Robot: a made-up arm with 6 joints. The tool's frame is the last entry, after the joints.
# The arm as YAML. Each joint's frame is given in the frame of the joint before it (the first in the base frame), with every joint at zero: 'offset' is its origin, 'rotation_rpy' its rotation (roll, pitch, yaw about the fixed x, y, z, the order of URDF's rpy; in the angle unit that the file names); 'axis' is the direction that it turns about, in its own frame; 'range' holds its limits. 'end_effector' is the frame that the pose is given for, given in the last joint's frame.
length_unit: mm
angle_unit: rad
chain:
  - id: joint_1
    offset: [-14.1, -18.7, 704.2]
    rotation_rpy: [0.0, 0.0, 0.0]
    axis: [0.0, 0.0, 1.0]
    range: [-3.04, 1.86]
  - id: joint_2
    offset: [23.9, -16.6, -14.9]
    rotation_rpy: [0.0, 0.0, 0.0]
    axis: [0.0, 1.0, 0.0]
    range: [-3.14, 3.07]
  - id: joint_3
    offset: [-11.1, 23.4, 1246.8]
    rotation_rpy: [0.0, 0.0, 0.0]
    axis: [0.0, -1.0, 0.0]
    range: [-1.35, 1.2]
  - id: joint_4
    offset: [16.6, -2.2, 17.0]
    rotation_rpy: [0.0, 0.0, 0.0]
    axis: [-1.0, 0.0, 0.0]
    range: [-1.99, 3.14]
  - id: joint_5
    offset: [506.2, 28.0, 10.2]
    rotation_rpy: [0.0, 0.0, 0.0]
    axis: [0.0, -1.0, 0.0]
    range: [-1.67, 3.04]
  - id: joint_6
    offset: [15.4, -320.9, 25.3]
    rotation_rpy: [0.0, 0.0, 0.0]
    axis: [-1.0, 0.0, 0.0]
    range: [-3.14, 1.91]
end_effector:
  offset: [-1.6, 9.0, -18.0]
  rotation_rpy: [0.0, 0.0, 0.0]
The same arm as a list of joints. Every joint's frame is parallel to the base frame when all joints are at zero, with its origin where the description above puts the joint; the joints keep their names.
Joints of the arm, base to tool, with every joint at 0 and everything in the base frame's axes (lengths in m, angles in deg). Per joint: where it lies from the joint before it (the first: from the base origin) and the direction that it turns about. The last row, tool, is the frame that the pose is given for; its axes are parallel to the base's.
joint_1: axis 0 0 1 offset -0.0141 -0.0187 0.7042
joint_2: axis 0 1 0 offset 0.0239 -0.0166 -0.0149
joint_3: axis 0 -1 0 offset -0.0111 0.0234 1.2468
joint_4: axis -1 0 0 offset 0.0166 -0.0022 0.017
joint_5: axis 0 -1 0 offset 0.5062 0.028 0.0102
joint_6: axis -1 0 0 offset 0.0154 -0.3209 0.0253
tool: offset -0.0016 0.009 -0.018
Joint limits (deg, base to tool): -174.18..106.57 -179.91..175.9 -77.35..68.75 -114.02..179.91 -95.68..174.18 -179.91..109.43

